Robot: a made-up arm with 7 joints.
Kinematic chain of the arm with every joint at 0, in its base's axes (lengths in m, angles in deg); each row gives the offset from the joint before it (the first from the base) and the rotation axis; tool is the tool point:
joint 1: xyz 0 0 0.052 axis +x
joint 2: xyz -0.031 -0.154 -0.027 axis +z
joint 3: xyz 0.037 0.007 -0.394 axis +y
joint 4: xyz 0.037 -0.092 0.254 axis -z
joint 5: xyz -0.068 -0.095 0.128 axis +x
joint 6: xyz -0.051 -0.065 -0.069 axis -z
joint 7: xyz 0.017 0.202 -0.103 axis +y
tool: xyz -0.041 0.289 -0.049
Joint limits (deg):
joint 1: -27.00..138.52
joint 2: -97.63..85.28
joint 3: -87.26..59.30
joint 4: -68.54..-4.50
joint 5: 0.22..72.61
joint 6: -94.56..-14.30
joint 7: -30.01..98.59
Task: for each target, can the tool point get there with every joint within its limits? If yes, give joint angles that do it. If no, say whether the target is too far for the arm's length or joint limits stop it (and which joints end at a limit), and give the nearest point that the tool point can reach.
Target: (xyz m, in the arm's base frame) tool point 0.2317 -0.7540 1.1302
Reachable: no: joint limits stop it (at a limit: joint 1, joint 4, joint 5, joint 7) | nearest point 0.1209 -0.5841 0.5275 | short by 0.636 m
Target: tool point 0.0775 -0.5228 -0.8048
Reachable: yes | joints 15.88 60.27 -53.54 -22.93 29.29 -83.20 81.40
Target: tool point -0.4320 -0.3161 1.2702
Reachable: no: joint limits stop it (at a limit: joint 1, joint 2, joint 4, joint 5, joint 7) | nearest point -0.2972 -0.0281 0.8675 | short by 0.513 m
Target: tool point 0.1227 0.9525 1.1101
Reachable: no: joint limits stop it (at a limit: joint 2, joint 3, joint 4, joint 5, joint 7) | nearest point 0.0300 0.6623 0.7877 | short by 0.444 m
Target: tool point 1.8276 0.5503 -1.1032
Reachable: no: too far | nearest point 0.6427 0.3161 -0.6115 | short by 1.304 m
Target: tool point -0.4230 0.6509 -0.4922
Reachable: yes | joints 100.90 -0.51 -38.04 -41.77 37.52 -86.77 9.98
